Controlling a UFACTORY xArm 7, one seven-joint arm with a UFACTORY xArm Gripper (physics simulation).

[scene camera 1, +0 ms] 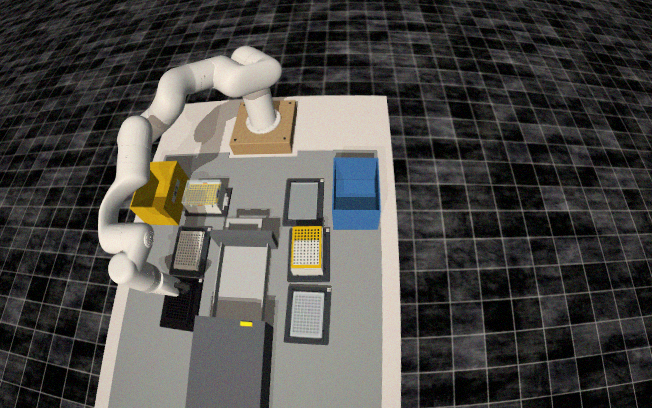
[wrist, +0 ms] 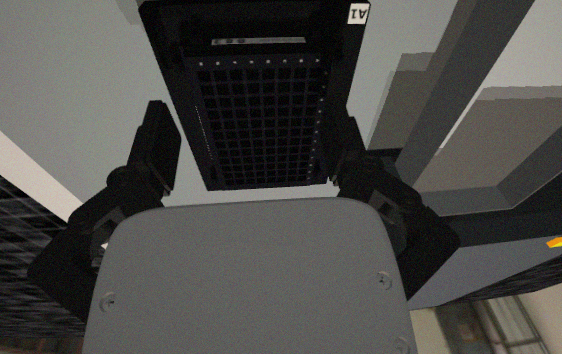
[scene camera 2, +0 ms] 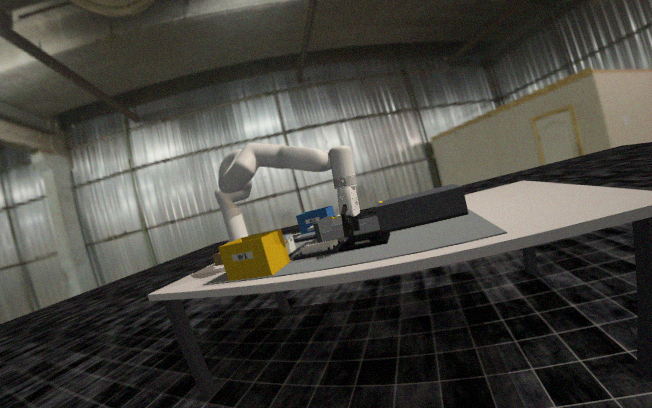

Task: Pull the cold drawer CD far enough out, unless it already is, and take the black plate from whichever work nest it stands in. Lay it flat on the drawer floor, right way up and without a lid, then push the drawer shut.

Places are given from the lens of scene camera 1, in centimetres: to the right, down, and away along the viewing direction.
black plate [scene camera 1: 178, 309]: -44, 31, 94
white plate [scene camera 1: 188, 254]: -42, 16, 101
